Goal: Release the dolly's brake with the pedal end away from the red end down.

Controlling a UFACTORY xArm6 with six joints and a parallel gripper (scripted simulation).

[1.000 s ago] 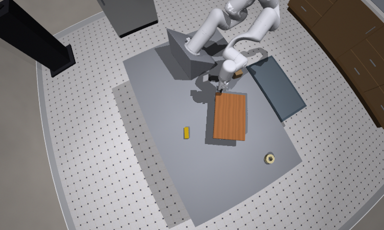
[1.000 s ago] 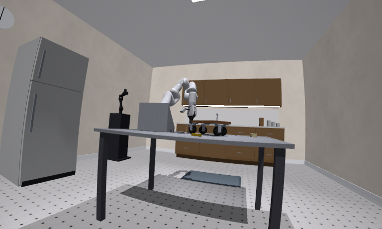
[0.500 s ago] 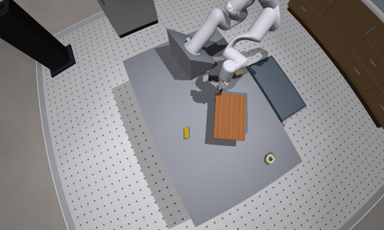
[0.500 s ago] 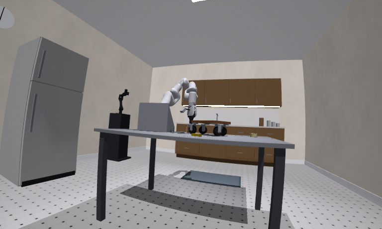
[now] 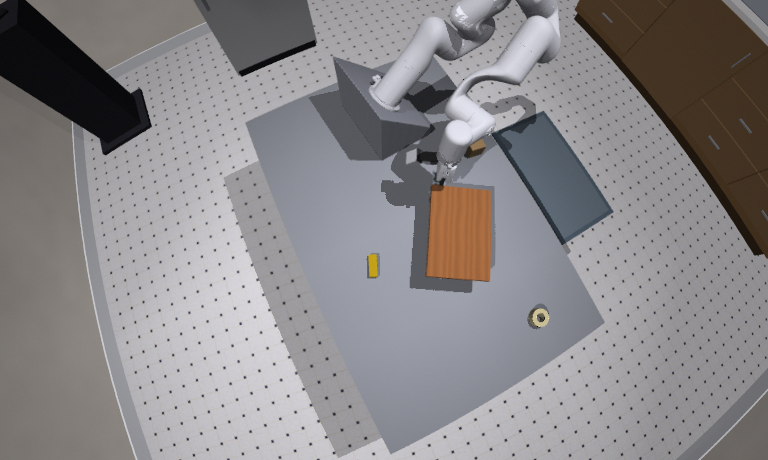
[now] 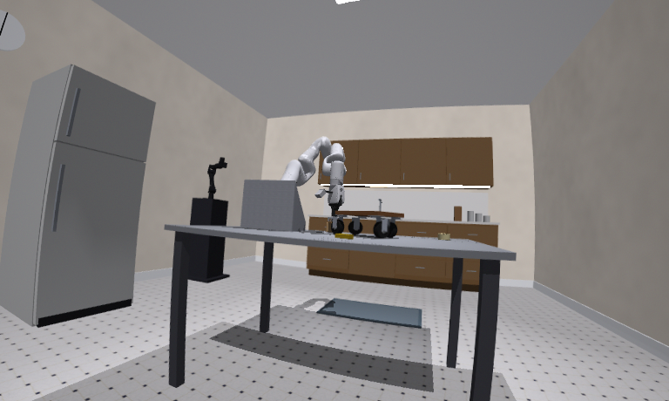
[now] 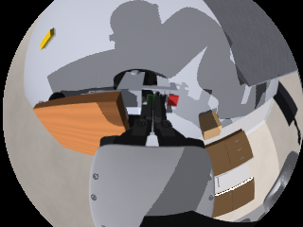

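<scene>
The brake pedal lies 3 cm below my hand, 1 cm to the left of it and 1 cm behind it. Also, from my hand: yellow block (34 cm to the right, 13 cm ahead, 11 cm below); brown block (22 cm to the left, 8 cm below, 6 cm behind).
</scene>
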